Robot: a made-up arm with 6 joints.
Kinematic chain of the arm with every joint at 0, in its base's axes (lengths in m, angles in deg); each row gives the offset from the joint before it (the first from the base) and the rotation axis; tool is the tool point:
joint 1: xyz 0 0 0.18 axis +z
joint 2: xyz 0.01 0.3 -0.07 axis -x
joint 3: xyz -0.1 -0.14 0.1 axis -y
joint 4: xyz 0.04 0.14 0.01 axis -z
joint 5: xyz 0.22 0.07 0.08 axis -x
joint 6: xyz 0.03 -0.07 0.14 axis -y
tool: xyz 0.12 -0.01 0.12
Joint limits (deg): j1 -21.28..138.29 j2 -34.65..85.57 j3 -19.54..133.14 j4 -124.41..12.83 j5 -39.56..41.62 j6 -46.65..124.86
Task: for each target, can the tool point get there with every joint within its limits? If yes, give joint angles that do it. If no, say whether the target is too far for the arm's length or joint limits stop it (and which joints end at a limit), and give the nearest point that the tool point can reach.
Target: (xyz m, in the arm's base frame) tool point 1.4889 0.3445 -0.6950
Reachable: no: too far | nearest point 0.5627 0.4210 -0.1255 | short by 1.090 m
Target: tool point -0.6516 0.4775 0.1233
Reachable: yes | joints 18.63 31.05 67.50 -110.84 -1.96 22.28
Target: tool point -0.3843 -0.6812 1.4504
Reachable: no: too far | nearest point -0.2608 -0.4623 0.7358 | short by 0.757 m
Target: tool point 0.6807 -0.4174 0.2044
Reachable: no: joint limits stop it (at a limit: joint 1, joint 2, joint 4) | nearest point 0.4055 -0.3899 0.2274 | short by 0.278 m
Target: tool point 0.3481 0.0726 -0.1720
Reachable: no: joint limits stop it (at a limit: joint 1, joint 2, joint 3, joint 5, joint 6) | nearest point 0.4589 0.2738 -0.1211 | short by 0.235 m
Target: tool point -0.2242 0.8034 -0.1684
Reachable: yes | joints 0.33 73.95 31.31 -74.40 26.49 -13.43
